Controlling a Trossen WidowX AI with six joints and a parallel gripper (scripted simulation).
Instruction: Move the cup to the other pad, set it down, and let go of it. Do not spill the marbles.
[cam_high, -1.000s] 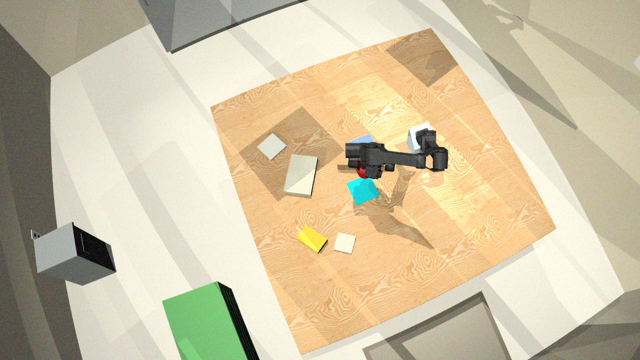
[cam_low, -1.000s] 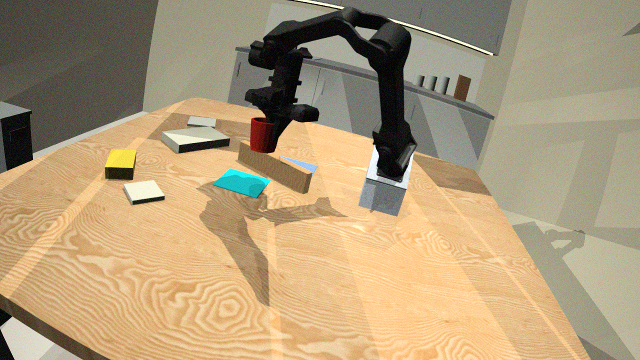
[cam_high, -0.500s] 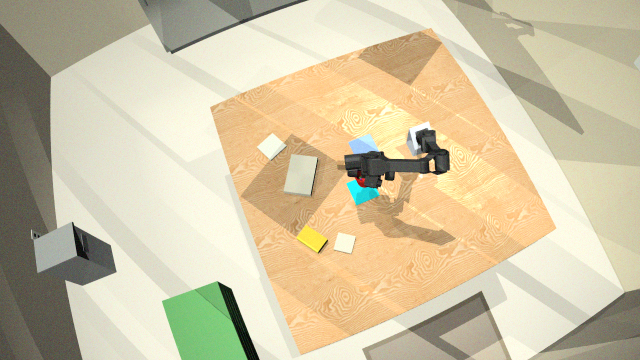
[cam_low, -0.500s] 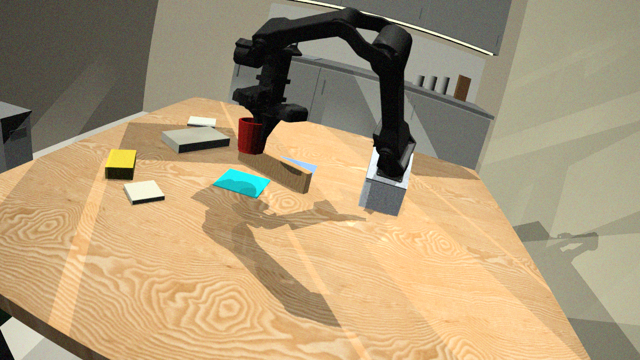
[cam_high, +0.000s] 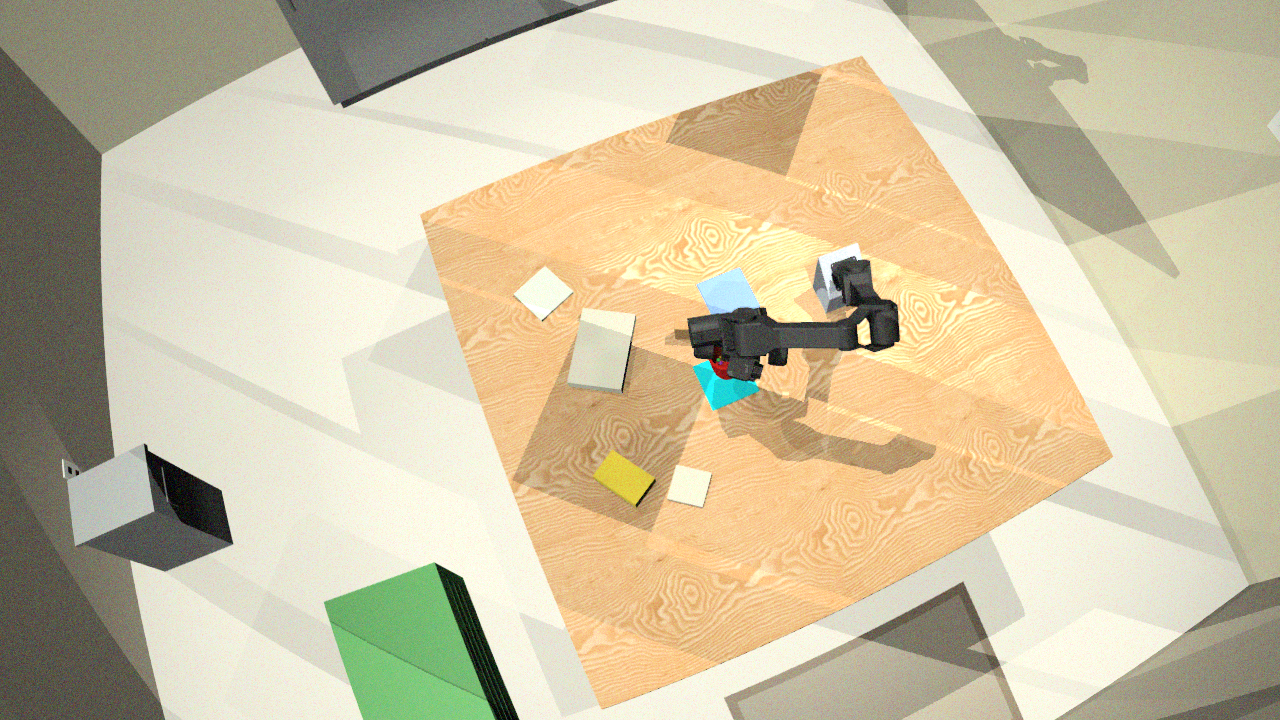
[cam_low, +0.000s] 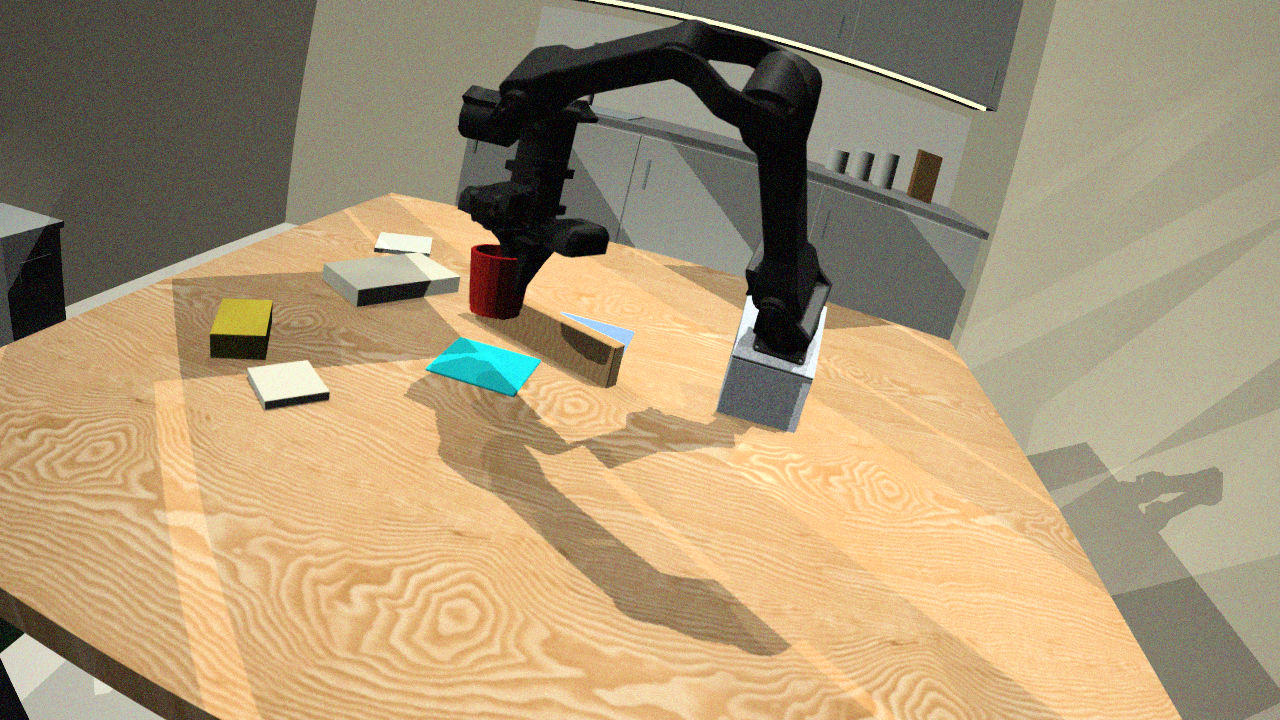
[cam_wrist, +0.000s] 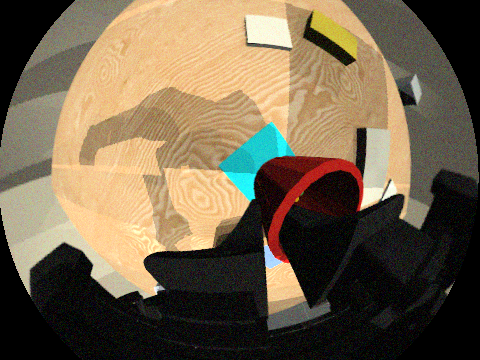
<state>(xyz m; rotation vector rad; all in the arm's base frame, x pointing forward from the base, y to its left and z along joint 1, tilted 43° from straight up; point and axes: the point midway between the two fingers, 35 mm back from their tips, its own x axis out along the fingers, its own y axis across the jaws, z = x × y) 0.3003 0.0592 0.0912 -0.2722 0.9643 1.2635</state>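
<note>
Right now my gripper tip is 30 mm short of the cyan pad, 10 mm to the left of it and 110 mm above it. From my gripper tip the other things lie so: red cup (30 mm ahead, 20 mm to the right); low wooden wall (10 mm behind, 110 mm to the right, 90 mm below); pale blue pad (50 mm behind, 200 mm to the right, 110 mm below).
</note>
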